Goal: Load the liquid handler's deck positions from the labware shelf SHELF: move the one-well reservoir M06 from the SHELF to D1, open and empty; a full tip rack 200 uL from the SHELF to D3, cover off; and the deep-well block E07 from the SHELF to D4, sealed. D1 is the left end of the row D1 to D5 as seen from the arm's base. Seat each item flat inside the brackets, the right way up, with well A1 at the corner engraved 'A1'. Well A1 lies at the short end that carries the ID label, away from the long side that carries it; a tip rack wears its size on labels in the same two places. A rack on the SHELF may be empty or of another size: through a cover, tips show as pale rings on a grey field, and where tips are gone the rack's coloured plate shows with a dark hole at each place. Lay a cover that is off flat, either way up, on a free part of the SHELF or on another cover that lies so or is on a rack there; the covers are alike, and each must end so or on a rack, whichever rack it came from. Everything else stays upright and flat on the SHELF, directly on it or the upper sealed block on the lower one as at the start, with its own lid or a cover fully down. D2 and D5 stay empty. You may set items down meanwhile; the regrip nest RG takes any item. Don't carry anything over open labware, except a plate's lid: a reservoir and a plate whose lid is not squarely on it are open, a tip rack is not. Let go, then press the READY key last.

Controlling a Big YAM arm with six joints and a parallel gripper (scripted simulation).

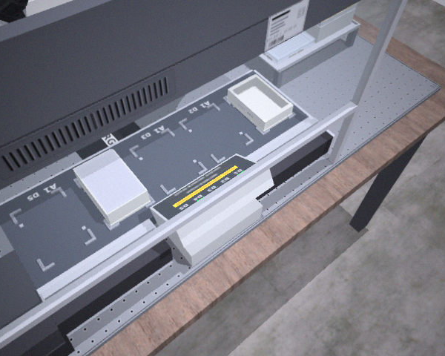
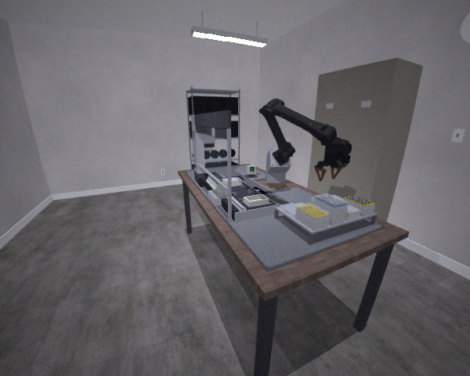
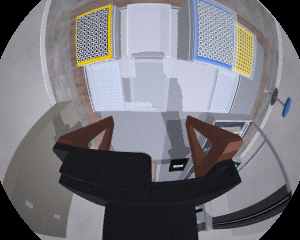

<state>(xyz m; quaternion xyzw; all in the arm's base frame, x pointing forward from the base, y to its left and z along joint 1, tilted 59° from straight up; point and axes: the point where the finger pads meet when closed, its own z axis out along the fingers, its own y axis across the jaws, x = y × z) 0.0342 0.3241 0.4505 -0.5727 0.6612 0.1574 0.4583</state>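
Right now my hand is 120 mm past the yellow tip rack, 120 mm to the right of it and 110 mm above it. From my hand the other things lie so: clear flat plate 210 mm ahead, 20 mm to the left, 140 mm below; then white one-well reservoir 340 mm ahead, 160 mm to the right, 150 mm below; then shelf 40 mm ahead, 70 mm to the left, 160 mm below.
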